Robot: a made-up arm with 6 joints.
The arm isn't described. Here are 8 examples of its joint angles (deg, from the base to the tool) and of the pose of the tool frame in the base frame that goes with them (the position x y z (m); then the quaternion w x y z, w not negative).
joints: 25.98 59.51 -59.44 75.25 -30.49 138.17
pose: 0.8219 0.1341 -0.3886 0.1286 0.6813 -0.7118 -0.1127
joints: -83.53 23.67 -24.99 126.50 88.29 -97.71
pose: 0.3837 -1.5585 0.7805 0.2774 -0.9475 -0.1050 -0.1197
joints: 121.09 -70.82 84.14 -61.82 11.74 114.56
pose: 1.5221 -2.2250 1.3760 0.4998 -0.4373 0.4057 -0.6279
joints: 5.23 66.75 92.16 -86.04 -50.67 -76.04
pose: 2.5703 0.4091 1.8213 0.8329 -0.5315 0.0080 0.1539
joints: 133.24 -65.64 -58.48 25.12 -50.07 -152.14
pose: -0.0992 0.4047 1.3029 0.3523 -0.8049 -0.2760 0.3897
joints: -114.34 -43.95 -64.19 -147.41 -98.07 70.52
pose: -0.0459 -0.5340 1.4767 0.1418 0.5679 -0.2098 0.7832
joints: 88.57 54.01 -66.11 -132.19 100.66 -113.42
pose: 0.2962 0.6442 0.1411 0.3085 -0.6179 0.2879 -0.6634
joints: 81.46 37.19 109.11 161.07 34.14 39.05
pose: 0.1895 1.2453 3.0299 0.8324 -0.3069 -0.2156 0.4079
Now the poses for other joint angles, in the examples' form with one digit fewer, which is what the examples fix.
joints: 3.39 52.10 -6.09 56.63 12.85 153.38
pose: 2.335 0.101 0.110 0.591 -0.495 0.626 0.117
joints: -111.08 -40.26 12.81 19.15 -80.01 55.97
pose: -0.190 0.023 2.533 0.376 0.668 -0.414 -0.492
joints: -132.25 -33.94 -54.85 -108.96 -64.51 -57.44
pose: -0.377 -0.757 1.406 0.644 -0.005 0.429 -0.633
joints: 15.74 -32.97 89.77 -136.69 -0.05 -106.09
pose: -1.567 -0.510 2.785 0.712 0.093 -0.571 0.399
